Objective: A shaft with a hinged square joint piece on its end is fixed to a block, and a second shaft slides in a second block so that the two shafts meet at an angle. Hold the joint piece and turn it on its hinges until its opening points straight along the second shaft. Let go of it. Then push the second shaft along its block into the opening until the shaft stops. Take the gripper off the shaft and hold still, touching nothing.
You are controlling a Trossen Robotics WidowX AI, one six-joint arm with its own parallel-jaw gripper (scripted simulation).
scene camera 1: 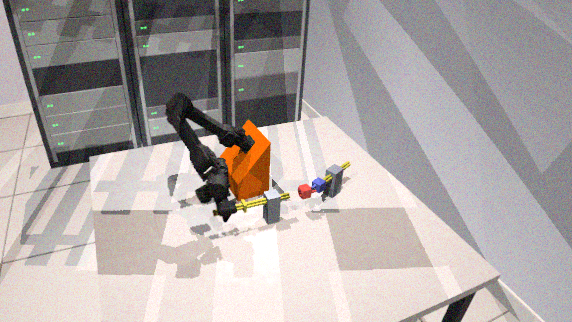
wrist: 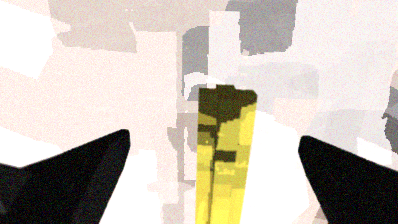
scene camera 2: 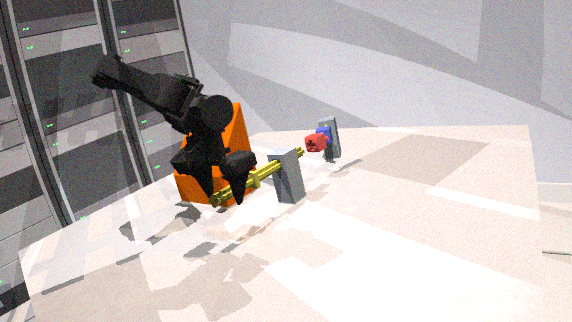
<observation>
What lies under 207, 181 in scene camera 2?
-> My gripper.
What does my gripper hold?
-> Nothing.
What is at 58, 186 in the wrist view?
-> My gripper.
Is my gripper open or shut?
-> Open.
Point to a shaft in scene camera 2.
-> At 254, 177
</observation>
